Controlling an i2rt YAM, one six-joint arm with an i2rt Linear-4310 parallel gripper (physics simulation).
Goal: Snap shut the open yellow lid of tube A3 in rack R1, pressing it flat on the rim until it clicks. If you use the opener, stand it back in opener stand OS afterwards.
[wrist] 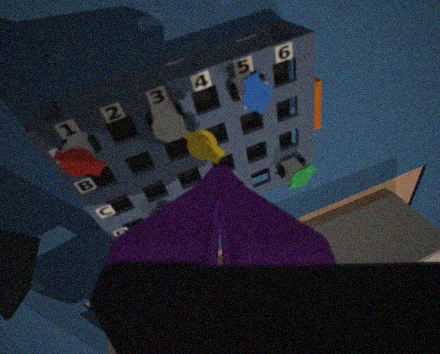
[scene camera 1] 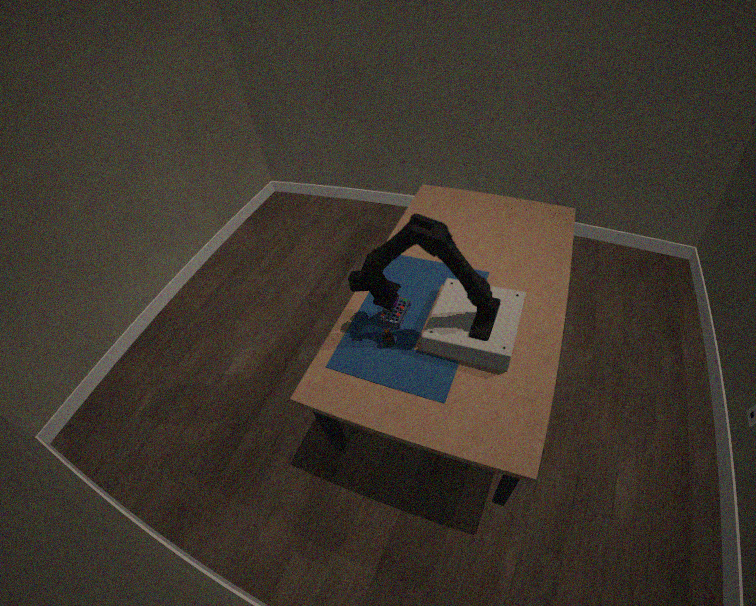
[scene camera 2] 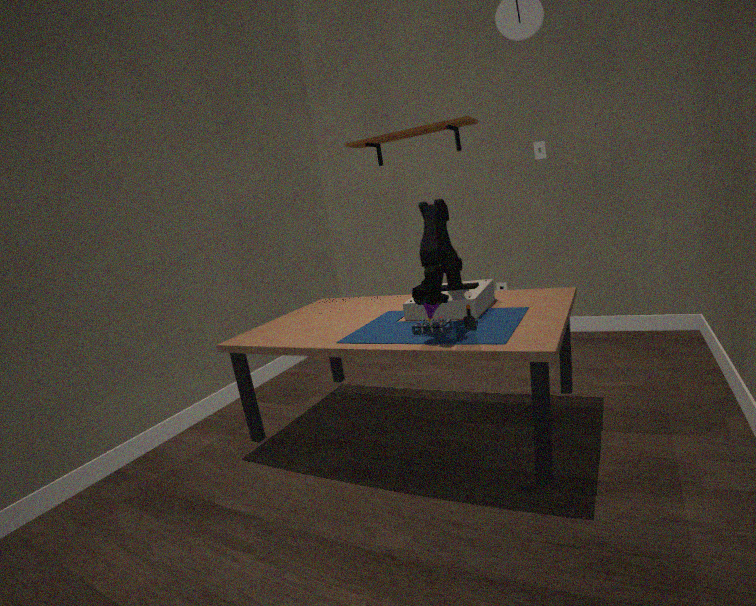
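Seen in the pictures: gripper, fingertip midpoint: point(wrist: 219, 176) point(scene camera 1: 394, 306) point(scene camera 2: 430, 318); arm's base at its link origin: point(scene camera 1: 485, 318) point(scene camera 2: 455, 288).
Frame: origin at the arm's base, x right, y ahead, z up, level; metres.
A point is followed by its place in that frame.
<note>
The rack R1 point(scene camera 1: 396, 313) @(x -0.048, y 0.329, z -0.039 m) point(scene camera 2: 421, 329) @(x 0.007, y 0.384, z -0.068 m) point(wrist: 272, 145) @(x 0.017, y 0.343, z -0.052 m) stands on the blue mat. In the wrist view, tube A3 point(wrist: 168, 122) @(x -0.032, y 0.378, z -0.047 m) is grey, in the front row under label 3. Its yellow lid point(wrist: 204, 145) @(x -0.022, y 0.371, z -0.032 m) is open and hangs out beside the rim, over row B. My gripper point(scene camera 2: 430, 317) @(x -0.018, y 0.349, z -0.036 m) point(wrist: 219, 176) @(x -0.018, y 0.349, z -0.036 m) is shut and empty. Its purple fingertips show just past the yellow lid's tab, above the rack; contact cannot be told. A dark, orange-topped item point(scene camera 2: 468, 314) @(x -0.161, y 0.324, z -0.030 m), apparently the opener in its stand, is beside the rack in scene camera 2.
The red lid point(wrist: 77, 161) @(x -0.071, y 0.378, z -0.040 m) is by label 1, the blue lid point(wrist: 257, 93) @(x 0.006, y 0.382, z -0.040 m) by label 5, and the green lid point(wrist: 302, 176) @(x 0.028, y 0.324, z -0.040 m) at the rack's far corner. An orange strip point(wrist: 318, 104) @(x 0.048, y 0.354, z -0.058 m) runs along the rack's edge. The pale robot base block point(scene camera 1: 463, 353) @(x -0.143, y 0.038, z -0.040 m) point(scene camera 2: 435, 309) stands behind the mat point(scene camera 1: 403, 372) @(x -0.259, y 0.218, z -0.082 m).
</note>
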